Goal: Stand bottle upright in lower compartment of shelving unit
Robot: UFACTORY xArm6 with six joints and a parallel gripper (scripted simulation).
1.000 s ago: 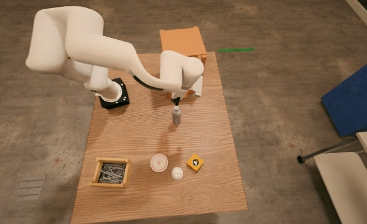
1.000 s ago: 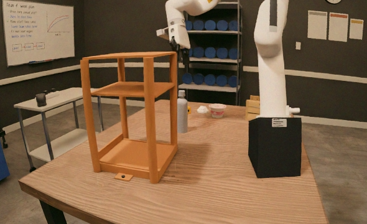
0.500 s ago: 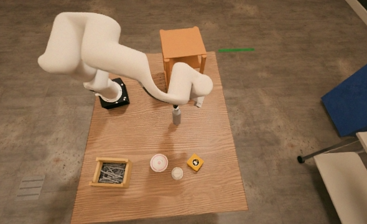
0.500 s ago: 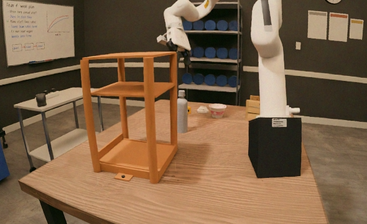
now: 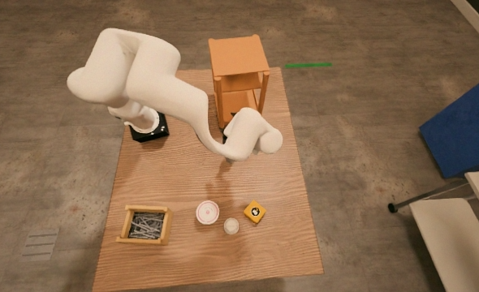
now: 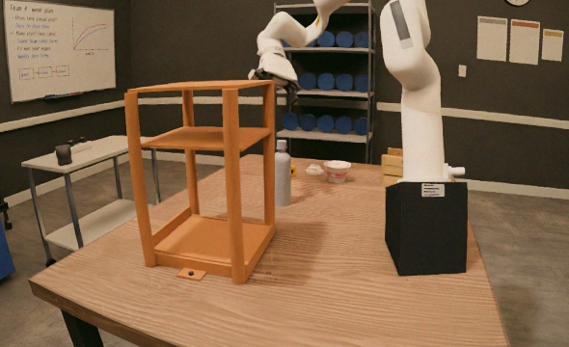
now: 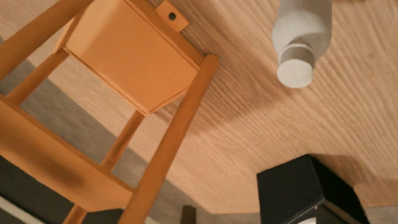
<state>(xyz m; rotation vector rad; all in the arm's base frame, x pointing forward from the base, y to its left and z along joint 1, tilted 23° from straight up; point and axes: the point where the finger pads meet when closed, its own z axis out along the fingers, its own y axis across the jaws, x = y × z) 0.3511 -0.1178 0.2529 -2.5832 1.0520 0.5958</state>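
My hand is 190 mm above the grey bottle. The rest, counted from my hand: orange shelving unit (100 mm ahead, 300 mm to the left, 130 mm below).
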